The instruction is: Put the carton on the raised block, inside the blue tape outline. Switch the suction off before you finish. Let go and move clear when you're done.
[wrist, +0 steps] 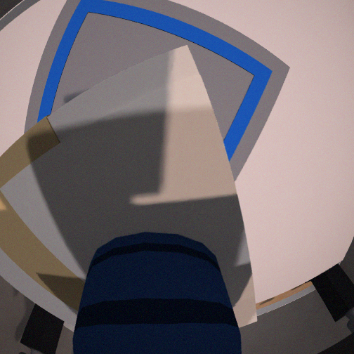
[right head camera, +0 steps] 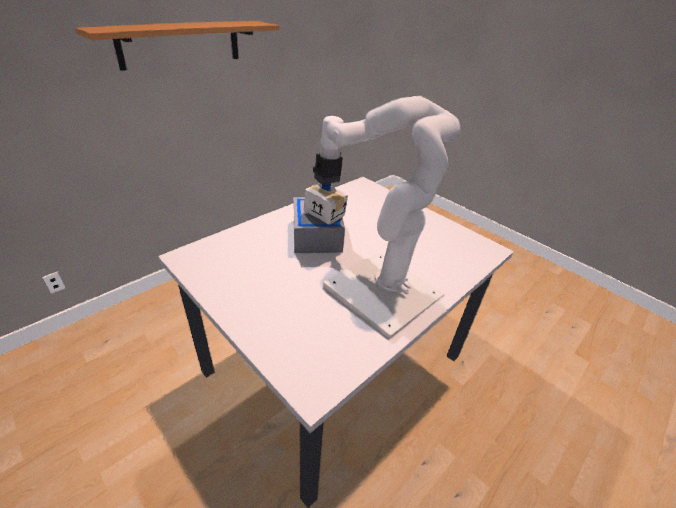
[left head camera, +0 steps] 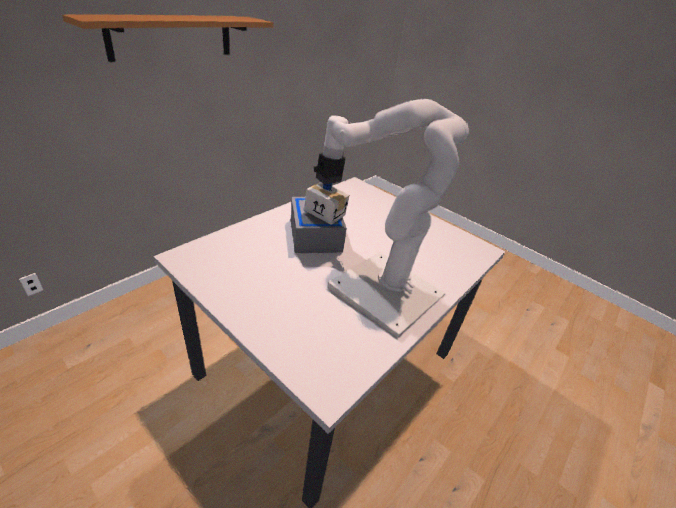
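Seen in the pictures: hand, its tool point: (right head camera: 325,190) (left head camera: 326,190); arm's base, origin of its link: (right head camera: 391,280) (left head camera: 394,280).
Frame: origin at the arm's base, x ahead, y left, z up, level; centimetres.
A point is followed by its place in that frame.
Observation:
The white carton (left head camera: 319,207) {x 35.3, y 11.9, z 16.1 cm} (right head camera: 316,207) {x 35.9, y 12.2, z 16.0 cm} (wrist: 195,150), with brown tape and black arrows, hangs on my suction cup (left head camera: 327,186) (right head camera: 326,186) (wrist: 157,280), which is shut on its top face. The carton is over the grey raised block (left head camera: 319,240) {x 29.9, y 14.5, z 4.5 cm} (right head camera: 318,240) {x 29.8, y 14.4, z 4.5 cm} (wrist: 125,45) and turned at an angle to its edges. The blue tape outline (left head camera: 298,210) {x 45.0, y 15.3, z 10.4 cm} (right head camera: 299,213) {x 43.0, y 16.0, z 10.4 cm} (wrist: 262,77) shows around the carton on the left and far sides in the head views. The carton hides part of its right side. Whether the carton's underside touches the block cannot be told.
The block stands on the white table (left head camera: 245,294) {x 21.7, y 50.4, z -1.6 cm} (right head camera: 245,294) {x 20.7, y 49.4, z -1.6 cm} near its back left edge. The arm's base plate (left head camera: 357,297) {x -1.0, y 19.0, z 1.0 cm} (right head camera: 352,299) {x -1.9, y 19.3, z 1.0 cm} is to the right and nearer the cameras. A wooden shelf (left head camera: 163,21) (right head camera: 174,30) is on the wall.

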